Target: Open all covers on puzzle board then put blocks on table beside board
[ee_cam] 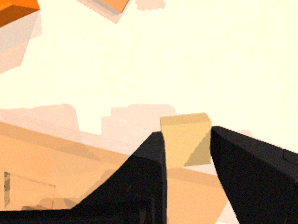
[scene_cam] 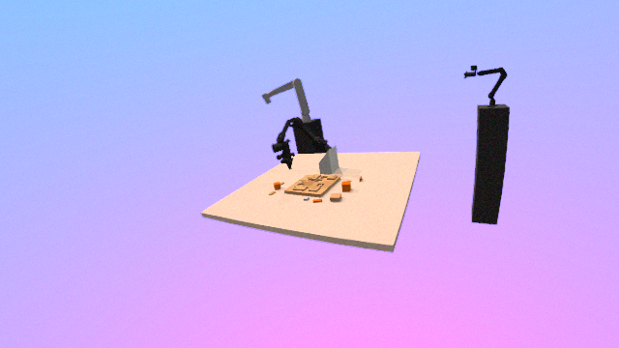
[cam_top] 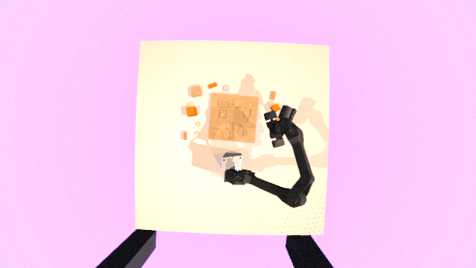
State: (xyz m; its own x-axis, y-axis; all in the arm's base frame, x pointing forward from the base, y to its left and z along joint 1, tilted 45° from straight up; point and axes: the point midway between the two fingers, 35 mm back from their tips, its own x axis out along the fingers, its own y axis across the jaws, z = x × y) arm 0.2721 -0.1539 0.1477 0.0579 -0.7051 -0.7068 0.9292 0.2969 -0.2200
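The tan puzzle board is 240 mm to the left of my gripper tip, 80 mm below it and 50 mm ahead of it. The rest, counted from my gripper tip: orange bar: 380 mm to the left, 260 mm ahead, 100 mm below; then orange cube: 490 mm to the left, 80 mm below, 70 mm ahead.
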